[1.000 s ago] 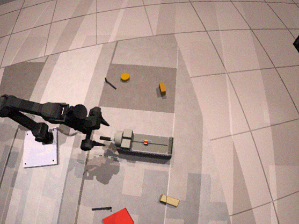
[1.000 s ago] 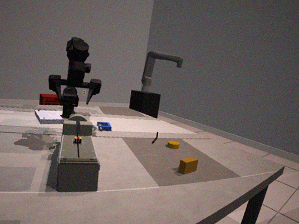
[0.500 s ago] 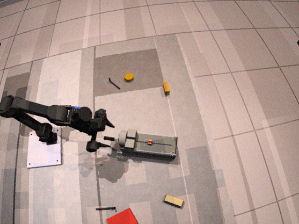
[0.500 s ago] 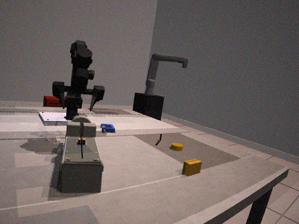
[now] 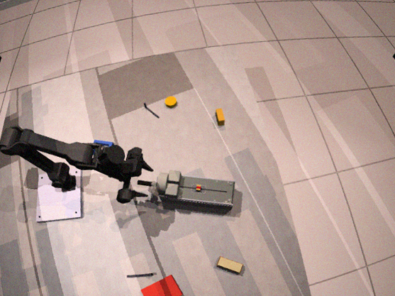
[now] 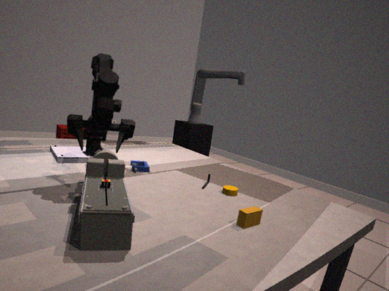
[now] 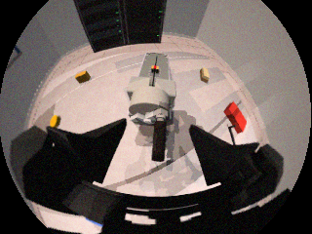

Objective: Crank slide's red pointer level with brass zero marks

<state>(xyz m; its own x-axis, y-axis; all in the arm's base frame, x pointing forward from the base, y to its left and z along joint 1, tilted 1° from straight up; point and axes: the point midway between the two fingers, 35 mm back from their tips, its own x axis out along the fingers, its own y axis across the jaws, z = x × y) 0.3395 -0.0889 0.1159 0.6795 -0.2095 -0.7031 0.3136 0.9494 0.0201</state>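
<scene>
My gripper tip is 2 cm past the dark crank handle and 1 cm to the right of it. The rest, counted from my gripper tip: blue block: 20 cm behind, 24 cm to the left, 11 cm below; red plate: 3 cm behind, 37 cm to the right, 10 cm below; red pointer: 16 cm ahead, 4 cm to the right, 3 cm below.
</scene>
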